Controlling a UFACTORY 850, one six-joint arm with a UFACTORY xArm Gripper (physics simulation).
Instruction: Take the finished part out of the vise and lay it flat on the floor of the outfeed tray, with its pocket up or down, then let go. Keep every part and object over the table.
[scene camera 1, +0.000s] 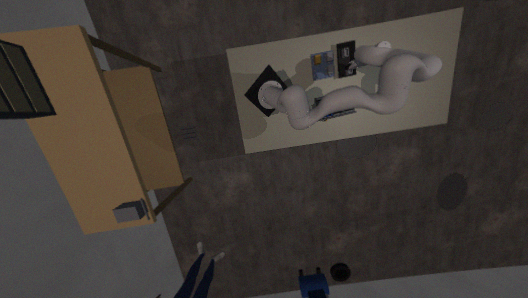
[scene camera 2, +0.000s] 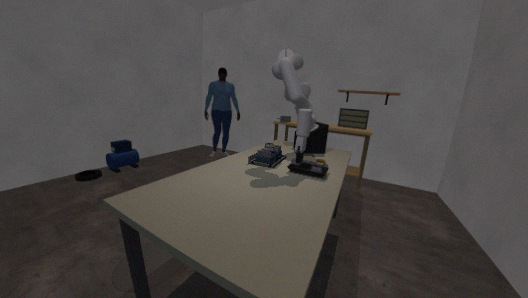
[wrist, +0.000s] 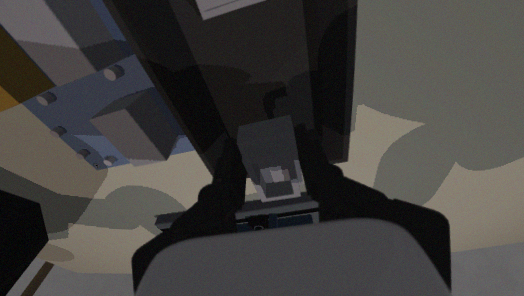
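My gripper (scene camera 1: 352, 67) (scene camera 2: 299, 155) (wrist: 268, 146) is shut on a grey finished part (wrist: 266, 137), low over the near end of the black outfeed tray (scene camera 1: 338, 62) (scene camera 2: 307, 170) (wrist: 345, 147). In the wrist view the part lies lengthwise between the fingers, and its lighter end with a recess faces the camera. Whether it touches the tray floor is hidden. Another light part (scene camera 1: 346, 51) (wrist: 227, 6) lies in the tray's far half. The vise (scene camera 1: 341, 114) (scene camera 2: 268, 156) (wrist: 280, 206) stands apart from the tray, partly hidden by the arm in scene camera 1 and by the gripper in the wrist view.
A blue plate (scene camera 1: 320, 73) (wrist: 75, 117) with grey blocks, pegs and an orange block (scene camera 1: 317, 59) (scene camera 2: 321, 161) (wrist: 12, 65) lies beside the tray. The arm's black base (scene camera 1: 254, 94) (scene camera 2: 320, 140) (wrist: 20, 230) stands at the table's end. A person (scene camera 2: 222, 97) stands beyond the table (scene camera 1: 300, 140) (scene camera 2: 225, 215).
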